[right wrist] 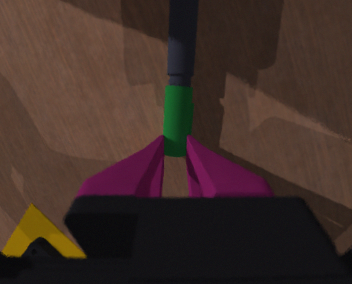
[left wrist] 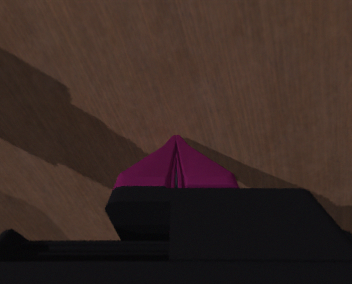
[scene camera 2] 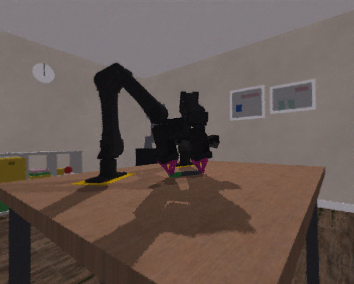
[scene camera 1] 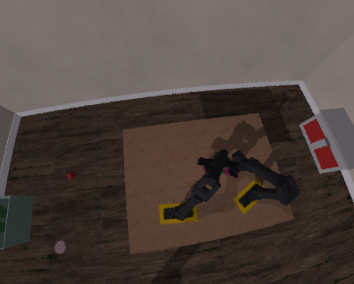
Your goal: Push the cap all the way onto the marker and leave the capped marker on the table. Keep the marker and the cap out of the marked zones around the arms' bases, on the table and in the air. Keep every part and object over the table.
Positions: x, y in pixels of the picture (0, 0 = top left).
Labels:
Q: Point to a green cap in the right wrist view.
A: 178, 113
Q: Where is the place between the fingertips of my left gripper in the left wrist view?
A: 176, 141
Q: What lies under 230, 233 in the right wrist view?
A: My right gripper.

